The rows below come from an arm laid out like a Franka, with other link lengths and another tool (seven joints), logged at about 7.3 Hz.
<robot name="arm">
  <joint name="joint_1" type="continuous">
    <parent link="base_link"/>
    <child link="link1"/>
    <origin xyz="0 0 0.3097" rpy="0 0 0"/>
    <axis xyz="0 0 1"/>
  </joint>
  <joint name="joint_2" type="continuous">
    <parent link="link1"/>
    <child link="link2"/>
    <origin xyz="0 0 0" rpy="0 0 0"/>
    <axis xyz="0 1 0"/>
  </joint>
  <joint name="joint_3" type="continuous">
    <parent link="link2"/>
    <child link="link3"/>
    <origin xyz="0 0 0.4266" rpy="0 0 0"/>
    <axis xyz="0 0 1"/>
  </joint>
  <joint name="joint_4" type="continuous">
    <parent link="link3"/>
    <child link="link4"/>
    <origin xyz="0.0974 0 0" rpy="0 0 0"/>
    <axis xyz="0 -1 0"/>
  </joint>
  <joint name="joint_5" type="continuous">
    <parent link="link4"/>
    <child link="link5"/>
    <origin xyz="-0.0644 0 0.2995" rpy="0 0 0"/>
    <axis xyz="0 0 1"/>
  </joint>
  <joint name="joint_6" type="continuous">
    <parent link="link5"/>
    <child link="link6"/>
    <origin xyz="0 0 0" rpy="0 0 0"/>
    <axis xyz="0 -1 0"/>
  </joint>
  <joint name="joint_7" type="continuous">
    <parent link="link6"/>
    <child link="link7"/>
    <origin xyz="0.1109 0 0" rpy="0 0 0"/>
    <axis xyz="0 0 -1"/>
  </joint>
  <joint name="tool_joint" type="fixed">
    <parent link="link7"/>
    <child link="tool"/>
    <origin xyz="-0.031 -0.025 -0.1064" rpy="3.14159 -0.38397 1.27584"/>
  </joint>
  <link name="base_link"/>
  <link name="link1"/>
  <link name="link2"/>
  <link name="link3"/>
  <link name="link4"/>
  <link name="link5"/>
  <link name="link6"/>
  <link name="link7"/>
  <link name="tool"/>
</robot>
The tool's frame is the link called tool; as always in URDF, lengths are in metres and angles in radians. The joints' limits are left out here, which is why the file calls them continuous.
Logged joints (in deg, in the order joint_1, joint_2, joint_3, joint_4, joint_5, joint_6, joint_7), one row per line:
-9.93 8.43 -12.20 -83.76 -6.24 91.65 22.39
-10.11 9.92 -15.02 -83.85 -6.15 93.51 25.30
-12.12 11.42 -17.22 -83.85 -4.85 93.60 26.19
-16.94 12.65 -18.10 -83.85 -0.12 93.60 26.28
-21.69 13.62 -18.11 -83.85 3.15 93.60 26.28
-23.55 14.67 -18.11 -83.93 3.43 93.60 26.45
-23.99 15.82 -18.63 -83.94 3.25 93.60 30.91
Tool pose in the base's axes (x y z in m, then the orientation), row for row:
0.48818 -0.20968 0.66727 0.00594 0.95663 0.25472 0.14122
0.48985 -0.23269 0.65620 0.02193 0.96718 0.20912 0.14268
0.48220 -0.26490 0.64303 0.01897 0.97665 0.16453 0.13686
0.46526 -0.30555 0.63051 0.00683 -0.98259 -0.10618 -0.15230
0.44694 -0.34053 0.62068 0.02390 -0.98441 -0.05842 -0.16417
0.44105 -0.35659 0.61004 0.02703 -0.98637 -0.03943 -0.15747
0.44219 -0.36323 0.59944 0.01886 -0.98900 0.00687 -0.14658
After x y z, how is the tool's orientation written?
As a quaternion, w x y z.
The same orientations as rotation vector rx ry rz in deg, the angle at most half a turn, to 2 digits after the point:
171.55 45.68 25.32
171.70 37.12 25.33
173.70 29.26 24.34
-176.10 -19.03 -27.30
-174.55 -10.36 -29.11
-174.55 -6.98 -27.87
-175.91 1.22 -26.07

